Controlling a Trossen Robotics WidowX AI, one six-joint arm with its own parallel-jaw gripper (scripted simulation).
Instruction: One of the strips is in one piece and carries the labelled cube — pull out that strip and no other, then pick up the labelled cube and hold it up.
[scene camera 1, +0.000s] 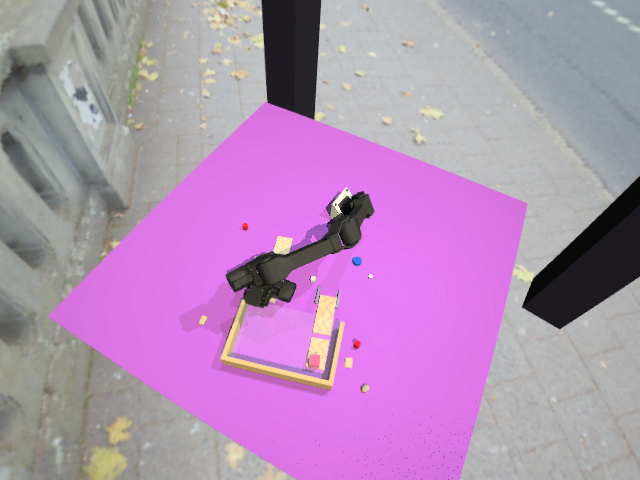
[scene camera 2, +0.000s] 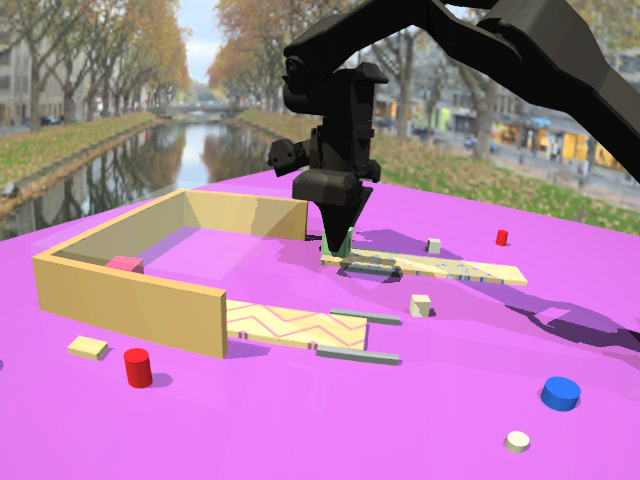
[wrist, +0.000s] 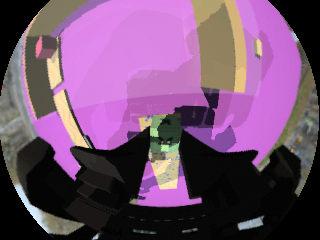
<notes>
I see my gripper (scene camera 2: 337, 247), a labelled cube (wrist: 165, 132) and a blue disc (scene camera 2: 561, 394).
My gripper also shows in scene camera 1 (scene camera 1: 266, 295) and in the wrist view (wrist: 164, 129). The wrist view misses the blue disc, which is hidden by my gripper.
</notes>
